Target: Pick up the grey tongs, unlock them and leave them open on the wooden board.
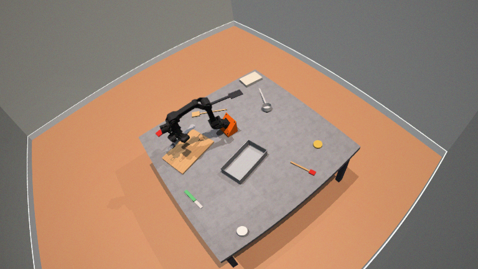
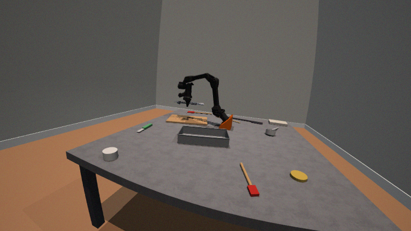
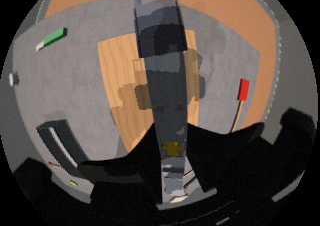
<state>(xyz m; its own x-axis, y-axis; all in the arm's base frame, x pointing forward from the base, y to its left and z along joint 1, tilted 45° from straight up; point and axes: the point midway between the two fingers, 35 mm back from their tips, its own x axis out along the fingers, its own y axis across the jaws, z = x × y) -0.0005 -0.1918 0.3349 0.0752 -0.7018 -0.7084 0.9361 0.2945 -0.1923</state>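
The wooden board is 10 mm to the left of my gripper tip and 120 mm below it. The rest, counted from my gripper tip: red-headed spatula 340 mm behind, 40 mm to the right, 120 mm below; green-handled tool 410 mm ahead, 140 mm to the right, 120 mm below; grey roasting tin 360 mm ahead, 300 mm to the left, 100 mm below.
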